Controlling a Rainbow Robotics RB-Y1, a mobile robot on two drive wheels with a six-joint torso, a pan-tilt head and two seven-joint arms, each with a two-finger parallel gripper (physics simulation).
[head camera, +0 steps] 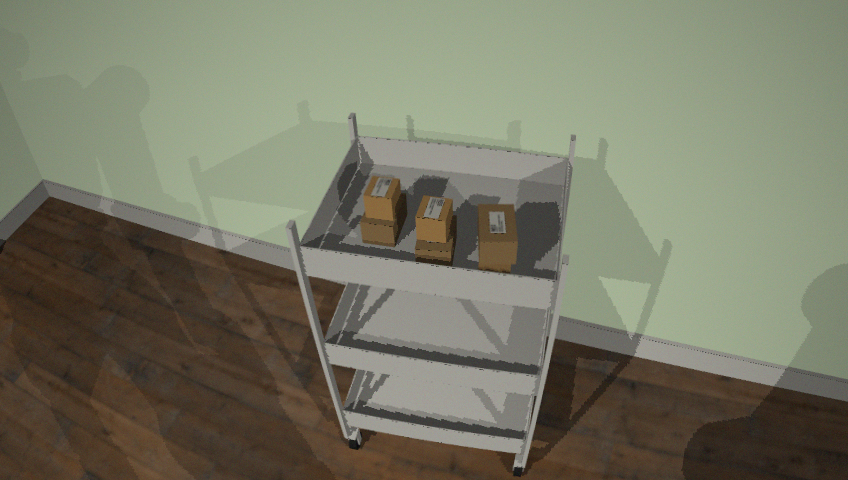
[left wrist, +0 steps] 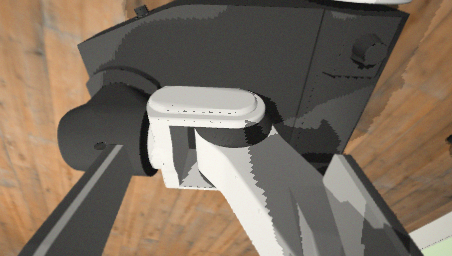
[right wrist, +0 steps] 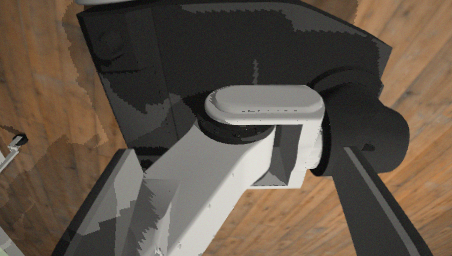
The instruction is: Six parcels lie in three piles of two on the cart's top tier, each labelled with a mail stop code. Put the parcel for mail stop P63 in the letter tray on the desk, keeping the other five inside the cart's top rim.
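Places are measured from the robot's base along level axes (x down, y ahead, z right), in millimetres.
Pixels of known places: left gripper, fingertip midpoint: (left wrist: 228, 162); right gripper, fingertip midpoint: (right wrist: 237, 161).
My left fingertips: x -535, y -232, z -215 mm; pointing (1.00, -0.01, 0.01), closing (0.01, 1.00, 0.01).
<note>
Behind a point stands the place of what it marks.
In the head view, three piles of brown parcels lie on the top tier of a white cart (head camera: 428, 276) {x -703, y 580, z -24 mm}. The left pile has a small parcel (head camera: 381, 206) {x -743, y 708, z -102 mm} on another parcel (head camera: 379, 231) {x -697, y 696, z -109 mm}. The middle pile has a small parcel (head camera: 433, 227) {x -745, y 650, z -14 mm} on a flatter parcel (head camera: 433, 252) {x -708, y 629, z -15 mm}. The right pile shows a larger parcel (head camera: 497, 252) {x -741, y 592, z 86 mm} on top, its lower parcel mostly hidden. White labels face up, too small to read. My left gripper (left wrist: 228, 162) {x -535, y -232, z -215 mm} and right gripper (right wrist: 237, 151) {x -535, y -224, z 215 mm} are open and empty, away from the parcels. The desk and letter tray do not show.
The cart has two lower tiers (head camera: 431, 361) {x -465, y 582, z -26 mm} (head camera: 437, 431) {x -186, y 579, z -20 mm} and upright corner posts (head camera: 309, 294) {x -612, y 626, z -240 mm}. A green wall (head camera: 714, 148) {x -738, y 892, z 594 mm} stands behind it, with wood floor (head camera: 148, 356) {x 0, y 906, z -925 mm} around. In both wrist views, my dark base (left wrist: 225, 50) {x -169, y -249, z -145 mm} (right wrist: 225, 55) {x -169, y -207, z 126 mm} shows below the grippers.
</note>
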